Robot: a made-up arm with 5 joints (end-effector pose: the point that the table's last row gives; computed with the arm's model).
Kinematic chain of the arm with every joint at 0, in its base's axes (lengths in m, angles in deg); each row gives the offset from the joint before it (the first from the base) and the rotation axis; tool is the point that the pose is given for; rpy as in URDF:
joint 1: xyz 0.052 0 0.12 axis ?
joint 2: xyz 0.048 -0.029 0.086 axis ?
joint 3: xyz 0.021 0 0.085 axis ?
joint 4: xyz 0.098 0 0.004 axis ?
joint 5: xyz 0.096 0.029 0 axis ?
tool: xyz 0 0 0 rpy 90 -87.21 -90
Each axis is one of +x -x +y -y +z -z.
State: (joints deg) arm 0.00 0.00 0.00 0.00 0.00
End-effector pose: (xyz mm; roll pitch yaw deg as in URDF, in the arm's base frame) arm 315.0 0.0 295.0 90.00 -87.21 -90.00
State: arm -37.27 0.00 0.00 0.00 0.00
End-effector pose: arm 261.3 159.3 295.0 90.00 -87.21 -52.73
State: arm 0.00 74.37 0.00 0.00 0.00
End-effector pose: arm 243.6 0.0 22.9 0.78 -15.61 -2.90
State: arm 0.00 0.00 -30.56 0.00 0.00
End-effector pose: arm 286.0 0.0 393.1 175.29 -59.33 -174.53
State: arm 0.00 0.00 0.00 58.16 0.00
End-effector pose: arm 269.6 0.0 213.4 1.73 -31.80 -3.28
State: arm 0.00 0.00 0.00 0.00 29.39
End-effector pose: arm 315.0 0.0 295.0 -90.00 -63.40 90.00
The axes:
joint 1: -z
joint 2: +y
joint 3: +y
joint 4: +y
joint 5: -x

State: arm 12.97 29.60 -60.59 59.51 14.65
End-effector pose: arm 319.5 -61.6 277.6 -20.72 -59.30 10.77
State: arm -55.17 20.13 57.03 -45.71 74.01
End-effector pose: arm 168.8 167.9 133.8 -57.14 -15.94 135.11
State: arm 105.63 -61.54 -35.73 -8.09 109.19
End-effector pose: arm 67.8 56.4 454.2 165.24 -4.29 -31.47
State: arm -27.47 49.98 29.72 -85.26 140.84
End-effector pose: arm 268.1 112.4 158.2 -98.29 47.75 111.32
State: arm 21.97 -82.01 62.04 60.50 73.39
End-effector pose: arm 173.0 -48.8 213.5 -47.81 -14.62 55.14
